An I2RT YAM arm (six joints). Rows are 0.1 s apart.
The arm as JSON. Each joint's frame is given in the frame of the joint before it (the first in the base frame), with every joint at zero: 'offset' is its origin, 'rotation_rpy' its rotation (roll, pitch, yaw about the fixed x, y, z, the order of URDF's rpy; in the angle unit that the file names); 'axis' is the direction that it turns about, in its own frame. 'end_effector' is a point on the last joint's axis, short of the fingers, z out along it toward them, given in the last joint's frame.
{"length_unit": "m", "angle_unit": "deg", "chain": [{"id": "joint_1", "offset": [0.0, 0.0, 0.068], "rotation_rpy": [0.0, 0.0, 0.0], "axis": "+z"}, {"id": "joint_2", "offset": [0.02, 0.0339, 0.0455], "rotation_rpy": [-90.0, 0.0, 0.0], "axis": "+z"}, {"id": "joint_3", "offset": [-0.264, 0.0, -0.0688], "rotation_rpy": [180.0, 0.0, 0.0], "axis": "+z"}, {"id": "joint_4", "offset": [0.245, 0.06, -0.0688], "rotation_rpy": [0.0, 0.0, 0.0], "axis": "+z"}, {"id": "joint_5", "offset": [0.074, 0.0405, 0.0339], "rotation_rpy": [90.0, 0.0, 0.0], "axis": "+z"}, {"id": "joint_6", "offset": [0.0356, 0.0, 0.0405], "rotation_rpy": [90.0, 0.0, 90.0], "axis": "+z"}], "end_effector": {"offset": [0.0, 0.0, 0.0], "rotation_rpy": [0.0, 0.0, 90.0]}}
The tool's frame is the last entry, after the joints.
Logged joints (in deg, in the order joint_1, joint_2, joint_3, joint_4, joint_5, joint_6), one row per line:
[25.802, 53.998, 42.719, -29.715, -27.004, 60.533]
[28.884, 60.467, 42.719, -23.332, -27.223, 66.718]
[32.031, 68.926, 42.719, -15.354, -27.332, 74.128]
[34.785, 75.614, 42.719, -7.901, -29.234, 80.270]
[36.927, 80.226, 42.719, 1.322, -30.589, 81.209]
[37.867, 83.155, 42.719, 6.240, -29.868, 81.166]
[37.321, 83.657, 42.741, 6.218, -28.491, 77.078]
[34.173, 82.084, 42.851, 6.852, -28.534, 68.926]
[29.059, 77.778, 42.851, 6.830, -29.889, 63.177]
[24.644, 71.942, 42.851, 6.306, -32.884, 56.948]
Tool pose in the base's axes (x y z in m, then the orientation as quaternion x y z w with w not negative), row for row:
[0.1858, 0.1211, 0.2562, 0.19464, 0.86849, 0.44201, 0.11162]
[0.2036, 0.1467, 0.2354, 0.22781, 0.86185, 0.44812, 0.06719]
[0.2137, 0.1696, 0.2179, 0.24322, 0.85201, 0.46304, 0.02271]
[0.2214, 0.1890, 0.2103, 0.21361, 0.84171, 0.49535, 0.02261]
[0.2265, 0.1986, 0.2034, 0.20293, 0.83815, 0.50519, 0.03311]
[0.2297, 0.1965, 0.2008, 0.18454, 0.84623, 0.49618, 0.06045]
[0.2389, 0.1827, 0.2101, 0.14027, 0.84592, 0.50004, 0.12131]
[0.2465, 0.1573, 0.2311, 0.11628, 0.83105, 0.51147, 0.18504]
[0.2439, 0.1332, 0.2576, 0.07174, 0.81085, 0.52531, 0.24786]
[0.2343, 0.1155, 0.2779, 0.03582, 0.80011, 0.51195, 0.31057]
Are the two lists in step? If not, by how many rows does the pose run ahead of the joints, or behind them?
The pose runs 1 row ahead of the joints: the pose in row i belongs to the joints in row i + 1.
